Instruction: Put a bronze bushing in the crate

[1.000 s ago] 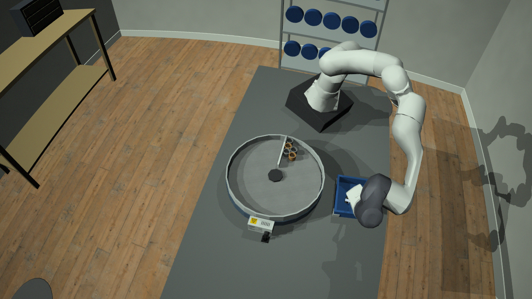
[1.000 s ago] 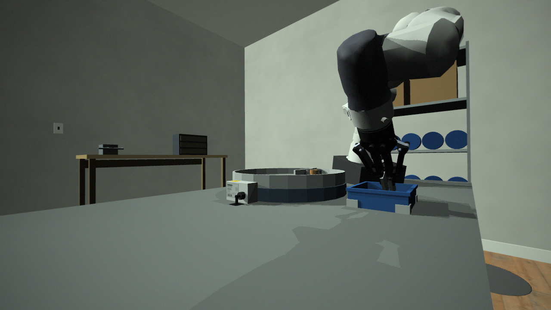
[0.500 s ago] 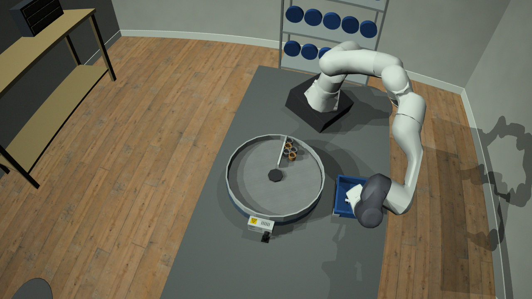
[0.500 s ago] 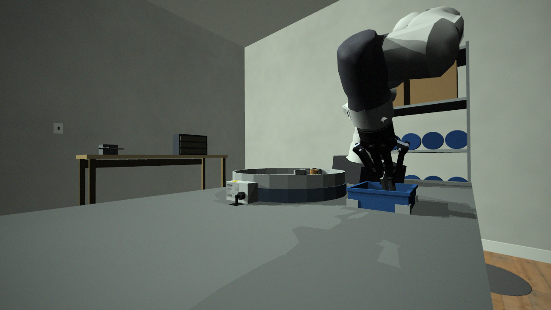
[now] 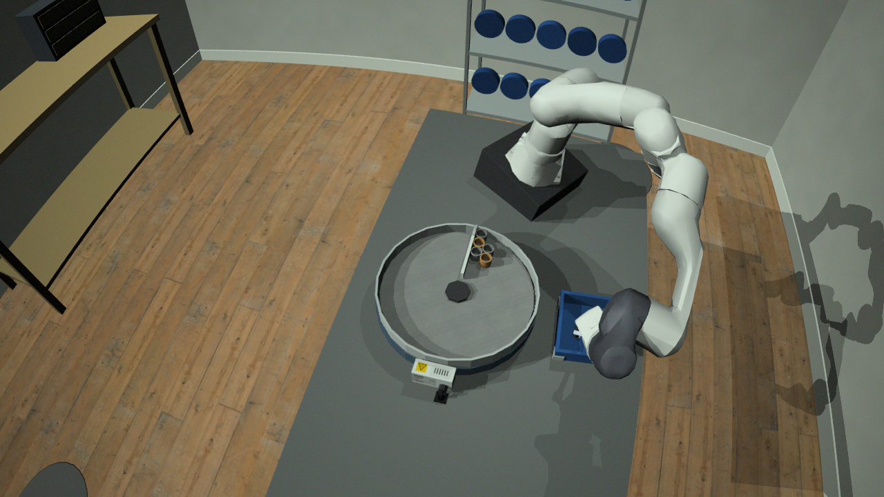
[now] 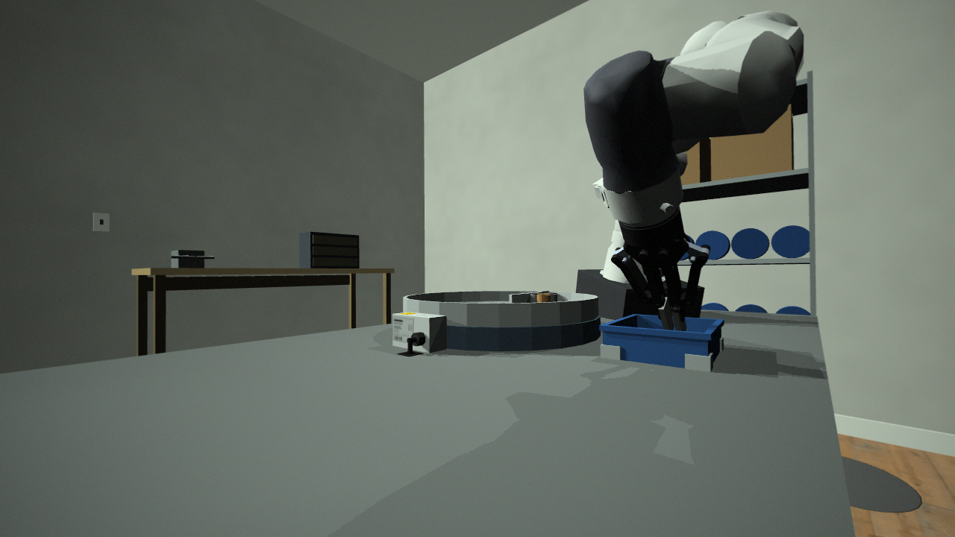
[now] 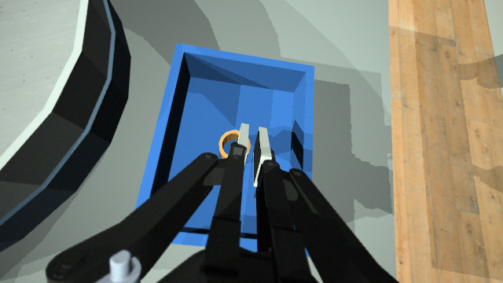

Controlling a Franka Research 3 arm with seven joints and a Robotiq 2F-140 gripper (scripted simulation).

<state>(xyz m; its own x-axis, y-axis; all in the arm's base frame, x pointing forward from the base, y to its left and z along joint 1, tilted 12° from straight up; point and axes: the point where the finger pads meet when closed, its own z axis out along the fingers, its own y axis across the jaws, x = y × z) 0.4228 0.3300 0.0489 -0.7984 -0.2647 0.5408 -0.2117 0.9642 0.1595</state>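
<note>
The blue crate is 30 mm below my hand, 20 mm to the right of it and 10 mm behind it. Round my hand: round turning table 360 mm to the right, 50 mm ahead, 10 mm below.
</note>
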